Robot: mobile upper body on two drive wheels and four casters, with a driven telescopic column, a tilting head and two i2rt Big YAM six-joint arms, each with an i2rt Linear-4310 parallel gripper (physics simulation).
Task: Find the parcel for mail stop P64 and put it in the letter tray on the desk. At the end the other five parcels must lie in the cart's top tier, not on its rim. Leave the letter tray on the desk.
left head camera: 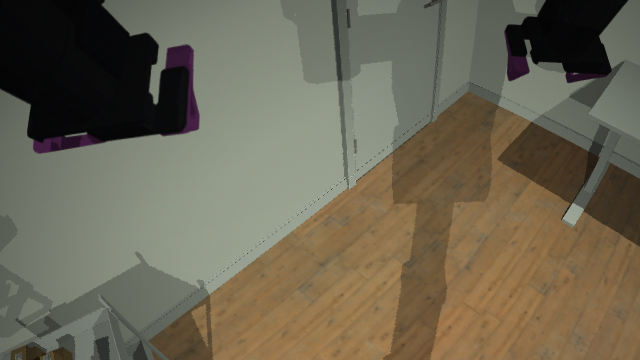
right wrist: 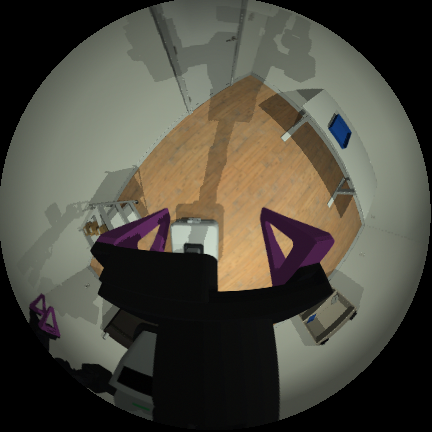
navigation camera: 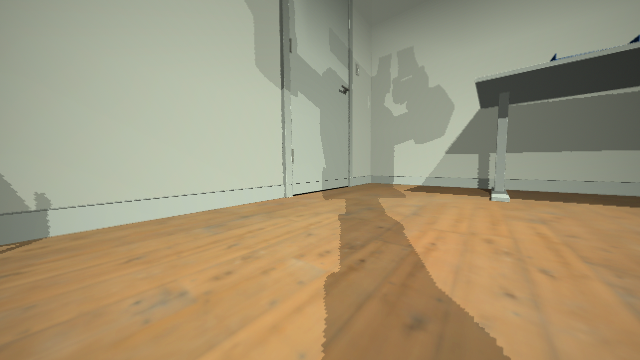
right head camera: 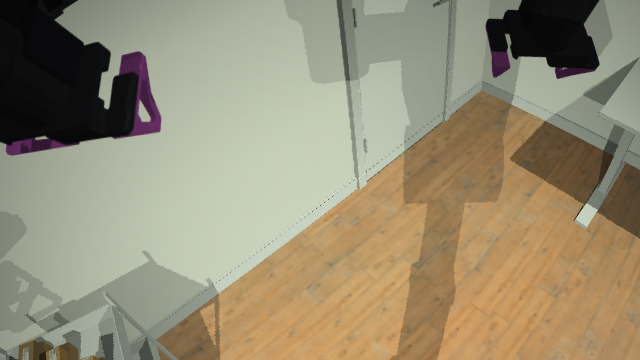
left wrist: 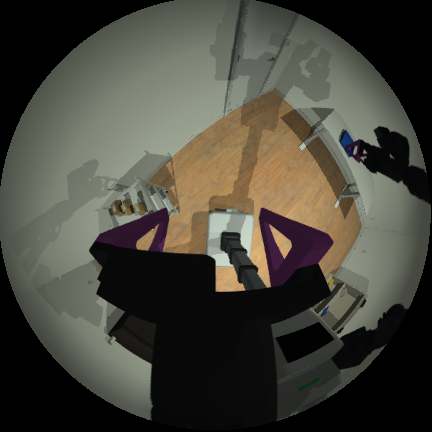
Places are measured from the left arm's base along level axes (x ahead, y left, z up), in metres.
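Pixels of known places: left gripper, fingertip midpoint: point(left head camera: 149, 129) point(right head camera: 117, 131) point(left wrist: 213, 212); right gripper, fingertip midpoint: point(left head camera: 538, 78) point(right wrist: 214, 212) point(right head camera: 525, 74) point(left wrist: 351, 151).
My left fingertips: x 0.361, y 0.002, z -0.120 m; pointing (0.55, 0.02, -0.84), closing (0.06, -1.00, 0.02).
Observation:
Behind a point stands the place of what it marks.
The white cart point(left head camera: 116, 327) {x 0.497, y 0.565, z -0.965 m} point(right head camera: 119, 330) {x 0.468, y 0.544, z -0.944 m} stands at the lower left of both head views, partly cut off. Brown parcels point(left head camera: 30, 352) point(right head camera: 32, 350) point(left wrist: 128, 206) point(right wrist: 94, 228) sit in its top tier; their labels are too small to read. The blue letter tray point(left wrist: 346, 141) {x 1.415, y -1.775, z -0.931 m} point(right wrist: 340, 131) {x 1.380, y -1.774, z -0.931 m} point(navigation camera: 553, 58) {x 1.350, y -1.547, z -0.881 m} lies on the white desk point(left head camera: 620, 100) {x 1.602, y -1.473, z -0.933 m} point(right head camera: 625, 102) {x 1.564, y -1.405, z -0.933 m} point(right wrist: 317, 102) {x 1.645, y -1.489, z -0.934 m}. My left gripper point(left head camera: 117, 136) {x 0.361, y 0.002, z -0.120 m} point(right head camera: 82, 141) point(left wrist: 213, 212) {x 0.361, y 0.002, z -0.120 m} is open and empty, high above the floor. My right gripper point(left head camera: 550, 75) {x 0.590, y -0.448, z -0.218 m} point(right head camera: 536, 71) {x 0.590, y -0.448, z -0.218 m} point(right wrist: 214, 212) {x 0.590, y -0.448, z -0.218 m} is open and empty, away from cart and tray.
A door point(left head camera: 375, 100) {x 1.900, y -0.251, z -1.167 m} point(right head camera: 385, 100) {x 1.902, y -0.253, z -1.171 m} is in the wall ahead. The desk's leg point(left head camera: 595, 172) {x 1.639, y -1.560, z -1.466 m} point(navigation camera: 501, 155) {x 1.632, y -1.568, z -1.379 m} stands at the right. A dark cabinet point(left wrist: 135, 332) {x -1.175, y 0.836, z -0.845 m} point(right wrist: 125, 327) {x -1.192, y 0.819, z -0.913 m} and a beige open box on wheels point(left wrist: 345, 305) {x -1.175, y -2.473, z -0.883 m} point(right wrist: 330, 320) {x -1.261, y -2.393, z -0.851 m} stand low in the wrist views.

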